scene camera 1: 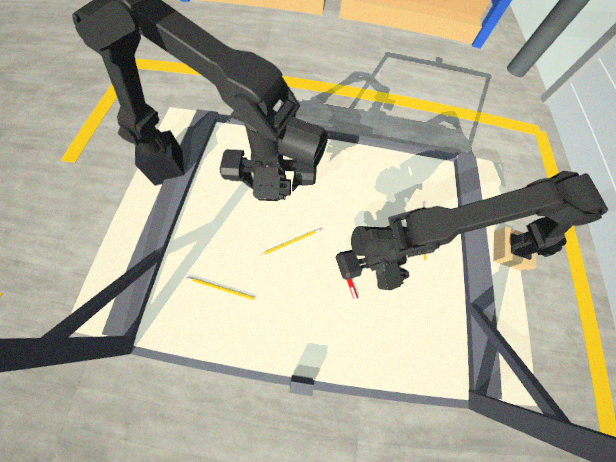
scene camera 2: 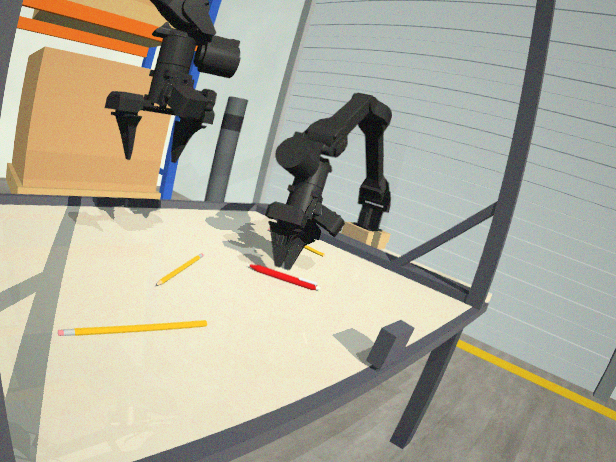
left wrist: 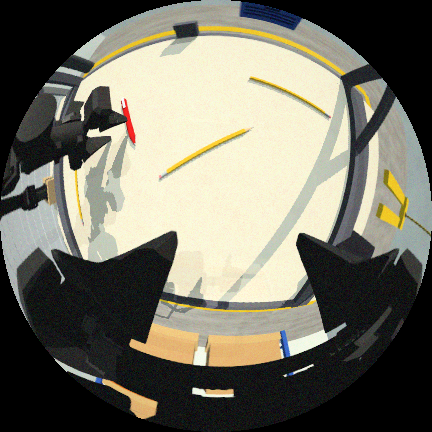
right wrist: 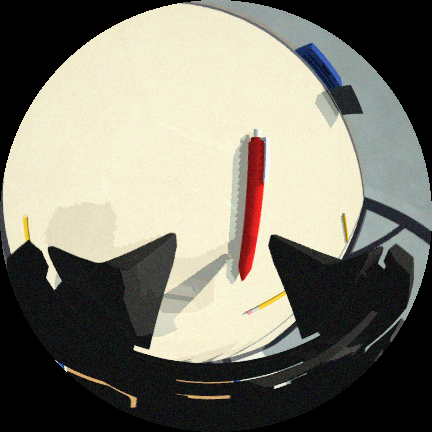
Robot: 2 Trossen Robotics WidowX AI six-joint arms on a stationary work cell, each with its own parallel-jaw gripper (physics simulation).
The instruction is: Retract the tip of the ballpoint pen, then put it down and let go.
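Places are measured from the left arm's base along level axes (x ahead, y left, z up), in millimetres.
Where they show: left gripper, fingertip midpoint: [scene camera 2: 151, 161] [left wrist: 240, 238]; right gripper, fingertip midpoint: [scene camera 2: 282, 268] [left wrist: 117, 128] [right wrist: 224, 240]; left arm's base, origin of the base link: [scene camera 1: 153, 146]; right arm's base, origin of the base link: [scene camera 1: 520, 246] [scene camera 2: 367, 227] [left wrist: 45, 191].
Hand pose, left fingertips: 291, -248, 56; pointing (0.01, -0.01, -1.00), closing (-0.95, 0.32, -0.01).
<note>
Each offset is from my left fingertips to the top centre of the thing, as dx, dy, dz.
A red ballpoint pen @[+144, -217, -147] [scene camera 1: 352, 287] [scene camera 2: 284, 277] [left wrist: 129, 121] [right wrist: 254, 200] lies on the table, with a white clip and a pale button standing out at one end. Its other end tapers to a red cone; whether the writing point is out is too small to tell. My right gripper [scene camera 1: 369, 271] [scene camera 2: 283, 266] [left wrist: 117, 128] [right wrist: 224, 240] is open and empty, pointing down low above the table by the pen's tapered end. In the right wrist view the pen lies right of the midline between the fingertips. My left gripper [scene camera 1: 268, 185] [scene camera 2: 152, 160] [left wrist: 240, 238] is open and empty, high above the table, away from the pen.
A yellow pencil @[+20, -82, -154] [scene camera 1: 292, 241] [scene camera 2: 180, 270] [left wrist: 205, 151] lies mid-table. A second pencil @[-188, -159, -156] [scene camera 1: 222, 288] [scene camera 2: 135, 328] [left wrist: 292, 96] lies farther from the pen. A third pencil @[+417, -145, -156] [scene camera 1: 425, 256] [scene camera 2: 315, 250] [left wrist: 78, 197] [right wrist: 26, 228] lies near the right arm. A dark block @[-42, -426, -106] [scene camera 1: 302, 385] [scene camera 2: 390, 345] stands at the table edge.
</note>
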